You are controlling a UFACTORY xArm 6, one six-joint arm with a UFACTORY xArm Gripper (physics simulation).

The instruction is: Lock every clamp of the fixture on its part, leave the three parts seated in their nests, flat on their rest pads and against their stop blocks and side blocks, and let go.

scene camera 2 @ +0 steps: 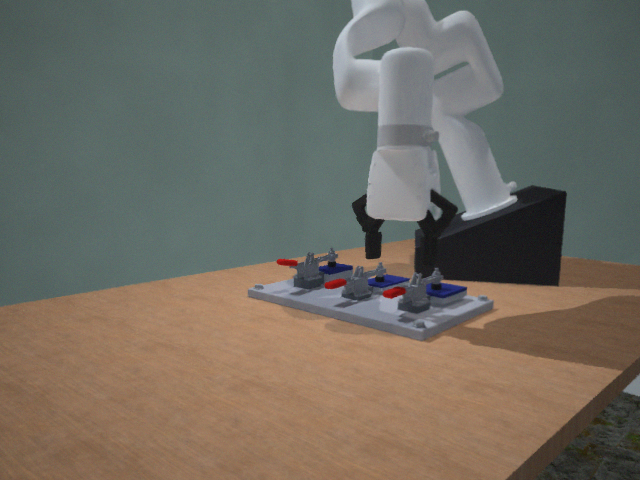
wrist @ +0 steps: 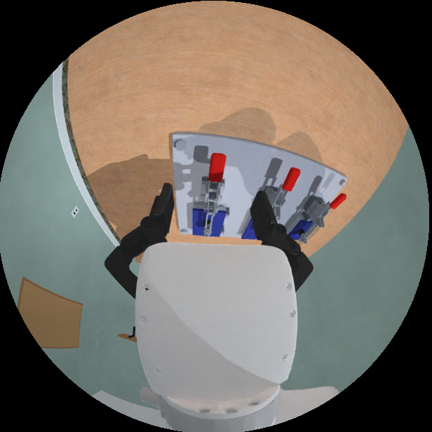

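Seen in the pictures: gripper, fingertip midpoint: (scene camera 2: 399, 261); arm's base at its link origin: (scene camera 2: 489, 209).
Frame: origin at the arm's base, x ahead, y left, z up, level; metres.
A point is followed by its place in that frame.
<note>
The grey fixture plate (scene camera 2: 279, 293) {x 0.561, y -0.022, z -0.121 m} (wrist: 245, 155) carries three toggle clamps with red handles. The right clamp (scene camera 2: 415, 297) {x 0.459, y 0.191, z -0.098 m}, middle clamp (scene camera 2: 357, 287) {x 0.478, y 0.083, z -0.101 m} and left clamp (scene camera 2: 309, 272) {x 0.493, y -0.027, z -0.094 m} in the scene view have their handles low, pointing away from the parts, and their arms reaching over the blue parts (scene camera 2: 452, 289) {x 0.361, y 0.184, z -0.100 m} (scene camera 2: 397, 281) {x 0.375, y 0.076, z -0.105 m} (scene camera 2: 343, 268) {x 0.406, y -0.034, z -0.097 m}. Their black tips appear down on the parts. The parts look flat; contact with pads, stop blocks and side blocks is too small to tell. My gripper (scene camera 2: 399, 259) {x 0.496, y 0.190, z -0.040 m} (wrist: 214, 195) is open and empty, above the fixture; one finger hides some of the middle part in the wrist view.
The wooden table (scene camera 2: 206, 372) {x 0.804, y 0.187, z -0.136 m} (wrist: 210, 65) surrounds the fixture. A black wedge-shaped base (scene camera 2: 506, 248) {x 0.098, y 0.110, z -0.065 m} stands behind it, under the arm. The table's edge shows at the right in the scene view and at the left in the wrist view.
</note>
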